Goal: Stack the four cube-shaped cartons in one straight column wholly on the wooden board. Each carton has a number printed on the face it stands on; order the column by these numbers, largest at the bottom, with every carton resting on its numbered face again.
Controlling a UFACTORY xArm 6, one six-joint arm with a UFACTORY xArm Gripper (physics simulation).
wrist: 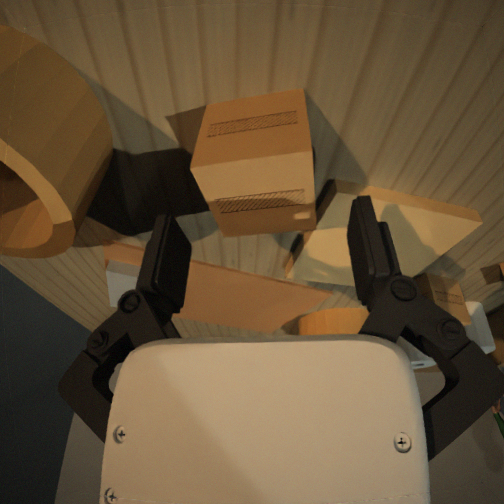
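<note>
In the wrist view a brown cube carton (257,162) with tape strips stands just beyond my fingertips, with no number visible on it. My gripper (265,230) is open and empty, its two black fingers spread wider than the carton and a little short of it. A second small carton (447,295) sits at the right behind the right finger, and the edge of another (492,272) shows at the far right. A flat tan board (235,295) lies below the left finger; I cannot tell if it is the wooden board.
A large brown ring-shaped tube (45,150) lies at the left. A dark block (145,190) sits beside the carton. A pale triangular slab (385,235) lies at the right, and a small tan cylinder (332,320) near the gripper body.
</note>
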